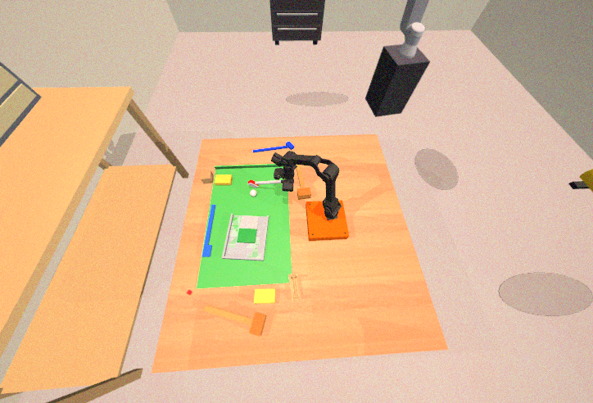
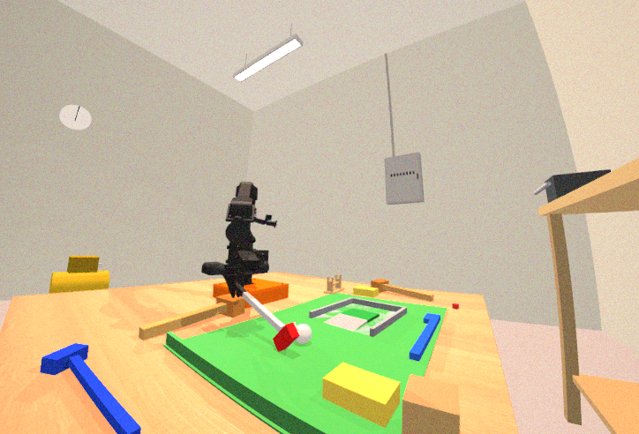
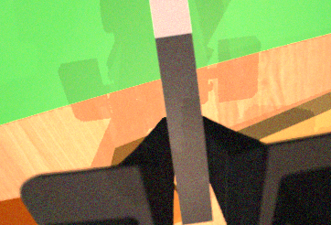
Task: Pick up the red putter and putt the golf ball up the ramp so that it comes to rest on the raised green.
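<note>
Right now the red putter is 120 mm ahead of my gripper tip and 30 mm to the right of it. Round my gripper tip: blue putter 40 mm ahead, 340 mm to the right, 60 mm below; then wooden block 500 mm ahead, 170 mm to the right, 40 mm below; then white golf ball 230 mm ahead, 10 mm to the right, 50 mm below.
</note>
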